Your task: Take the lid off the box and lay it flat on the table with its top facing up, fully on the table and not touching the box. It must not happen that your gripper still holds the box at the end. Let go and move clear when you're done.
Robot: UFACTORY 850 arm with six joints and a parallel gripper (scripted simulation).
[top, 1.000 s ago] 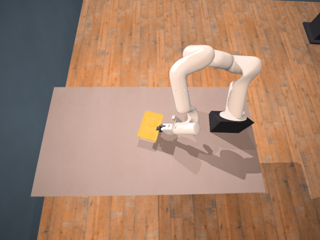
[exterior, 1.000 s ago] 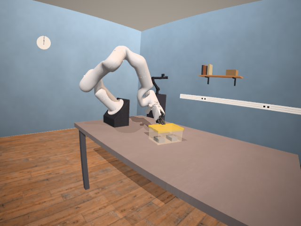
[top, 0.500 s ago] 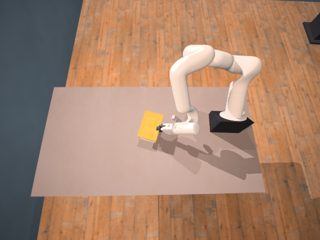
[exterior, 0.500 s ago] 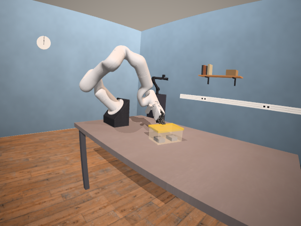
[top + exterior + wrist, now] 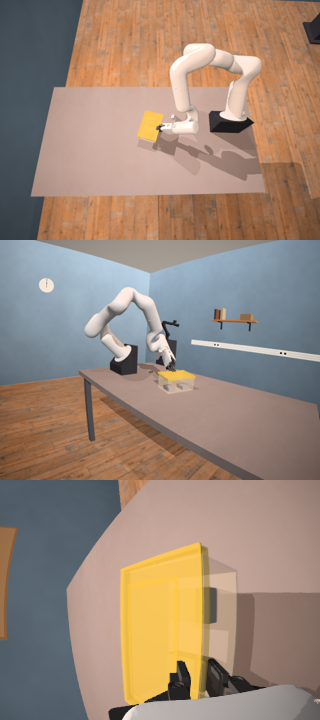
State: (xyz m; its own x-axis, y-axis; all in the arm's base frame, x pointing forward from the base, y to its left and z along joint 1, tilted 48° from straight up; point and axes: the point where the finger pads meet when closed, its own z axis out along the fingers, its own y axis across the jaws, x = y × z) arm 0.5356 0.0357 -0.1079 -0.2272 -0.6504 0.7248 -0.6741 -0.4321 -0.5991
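The yellow lid is 70 mm ahead of my hand, 30 mm to the right of it and 10 mm below it. The rest, counted from my hand: clear box 70 mm ahead, 30 mm to the right, 70 mm below.
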